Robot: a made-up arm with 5 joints. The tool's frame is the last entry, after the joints.
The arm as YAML. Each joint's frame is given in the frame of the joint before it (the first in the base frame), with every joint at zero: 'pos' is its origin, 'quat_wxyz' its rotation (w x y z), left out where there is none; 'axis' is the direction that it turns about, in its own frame. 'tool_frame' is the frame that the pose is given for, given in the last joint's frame.
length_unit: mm
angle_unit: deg
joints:
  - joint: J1
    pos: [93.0, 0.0, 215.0]
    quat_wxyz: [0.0, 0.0, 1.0, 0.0]
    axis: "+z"
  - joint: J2
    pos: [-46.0, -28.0, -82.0]
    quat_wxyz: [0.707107, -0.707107, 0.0, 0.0]
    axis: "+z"
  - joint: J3
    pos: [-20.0, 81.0, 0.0]
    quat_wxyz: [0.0, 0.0, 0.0, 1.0]
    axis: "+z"
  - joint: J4
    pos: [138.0, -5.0, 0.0]
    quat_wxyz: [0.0, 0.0, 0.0, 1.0]
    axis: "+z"
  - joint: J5
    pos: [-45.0, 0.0, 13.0]
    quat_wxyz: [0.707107, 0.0, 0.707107, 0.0]
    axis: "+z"
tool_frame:
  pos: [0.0, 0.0, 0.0]
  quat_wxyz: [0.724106, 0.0, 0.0, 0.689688]
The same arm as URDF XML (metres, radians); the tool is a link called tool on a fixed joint. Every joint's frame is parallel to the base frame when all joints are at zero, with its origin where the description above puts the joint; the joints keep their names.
<robot name="arm">
  <joint name="tool_fixed" type="fixed">
    <parent link="link5"/>
    <child link="tool"/>
    <origin xyz="0 0 0" rpy="1.5708 -1.5221 -1.5708"/>
  </joint>
  <joint name="J5" type="continuous">
    <parent link="link4"/>
    <child link="link5"/>
    <origin xyz="0.045 0.013 0" rpy="0 0 0"/>
    <axis xyz="-1 0 0"/>
  </joint>
  <joint name="J4" type="continuous">
    <parent link="link3"/>
    <child link="link4"/>
    <origin xyz="0.138 0 0.005" rpy="0 0 0"/>
    <axis xyz="0 1 0"/>
  </joint>
  <joint name="J3" type="continuous">
    <parent link="link2"/>
    <child link="link3"/>
    <origin xyz="0.02 0 0.081" rpy="0 0 0"/>
    <axis xyz="0 1 0"/>
  </joint>
  <joint name="J2" type="continuous">
    <parent link="link1"/>
    <child link="link2"/>
    <origin xyz="0.046 -0.028 0.082" rpy="0 0 0"/>
    <axis xyz="0 1 0"/>
  </joint>
  <joint name="J1" type="continuous">
    <parent link="base_link"/>
    <child link="link1"/>
    <origin xyz="0.093 0 0.215" rpy="0 0 0"/>
    <axis xyz="0 0 -1"/>
  </joint>
  <link name="base_link"/>
  <link name="link1"/>
  <link name="link2"/>
  <link name="link3"/>
  <link name="link4"/>
  <link name="link5"/>
  <link name="tool"/>
</robot>

